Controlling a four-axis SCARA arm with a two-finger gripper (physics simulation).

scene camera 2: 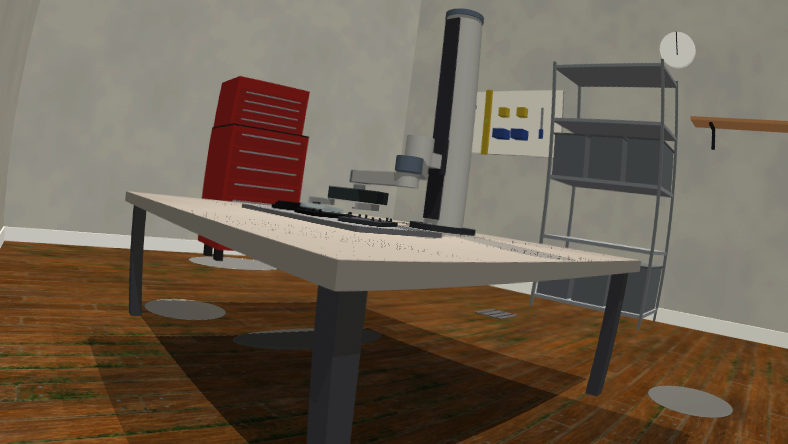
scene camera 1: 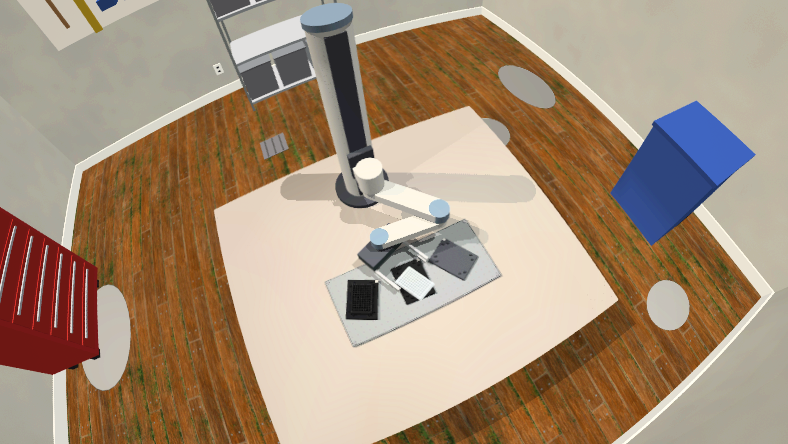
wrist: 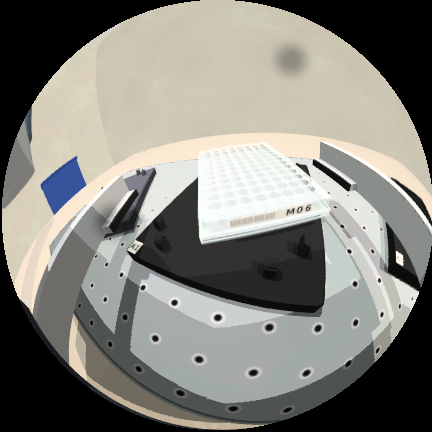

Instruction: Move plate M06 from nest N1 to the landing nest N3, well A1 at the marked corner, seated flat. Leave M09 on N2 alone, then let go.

Labels:
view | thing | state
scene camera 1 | gripper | -
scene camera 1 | white well plate M06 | -
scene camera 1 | black plate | -

